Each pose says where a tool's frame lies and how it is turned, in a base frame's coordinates. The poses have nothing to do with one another.
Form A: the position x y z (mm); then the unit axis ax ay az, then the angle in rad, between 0 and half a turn.
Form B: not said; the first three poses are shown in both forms.
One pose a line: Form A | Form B
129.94, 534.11, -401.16, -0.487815, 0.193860, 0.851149, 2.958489 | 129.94, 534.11, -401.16, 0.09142, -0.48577, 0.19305, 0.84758
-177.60, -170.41, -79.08, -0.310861, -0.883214, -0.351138, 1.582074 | -177.60, -170.41, -79.08, 0.70311, -0.22105, -0.62804, -0.24969
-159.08, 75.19, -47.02, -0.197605, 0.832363, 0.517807, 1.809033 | -159.08, 75.19, -47.02, 0.61807, -0.15534, 0.65434, 0.40706
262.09, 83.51, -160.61, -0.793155, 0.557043, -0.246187, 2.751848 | 262.09, 83.51, -160.61, 0.19364, -0.77814, 0.54650, -0.24153
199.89, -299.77, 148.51, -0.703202, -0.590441, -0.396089, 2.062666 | 199.89, -299.77, 148.51, 0.51368, -0.60334, -0.50659, -0.33984
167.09, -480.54, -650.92, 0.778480, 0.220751, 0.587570, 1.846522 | 167.09, -480.54, -650.92, 0.60322, 0.62089, 0.17606, 0.46863
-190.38, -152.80, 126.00, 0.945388, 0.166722, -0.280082, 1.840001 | -190.38, -152.80, 126.00, 0.60582, 0.75215, 0.13264, -0.22283
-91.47, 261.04, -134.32, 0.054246, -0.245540, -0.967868, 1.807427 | -91.47, 261.04, -134.32, 0.61870, 0.04262, -0.19290, -0.76039
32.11, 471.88, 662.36, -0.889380, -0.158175, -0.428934, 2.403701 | 32.11, 471.88, 662.36, 0.36063, -0.82953, -0.14753, -0.40007
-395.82, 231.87, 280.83, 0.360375, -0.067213, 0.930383, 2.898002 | -395.82, 231.87, 280.83, 0.12149, 0.35771, -0.06672, 0.92349
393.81, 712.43, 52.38, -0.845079, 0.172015, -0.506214, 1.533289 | 393.81, 712.43, 52.38, 0.72024, -0.58625, 0.11933, -0.35117
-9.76, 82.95, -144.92, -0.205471, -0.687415, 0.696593, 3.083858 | -9.76, 82.95, -144.92, 0.02886, -0.20539, -0.68713, 0.69630
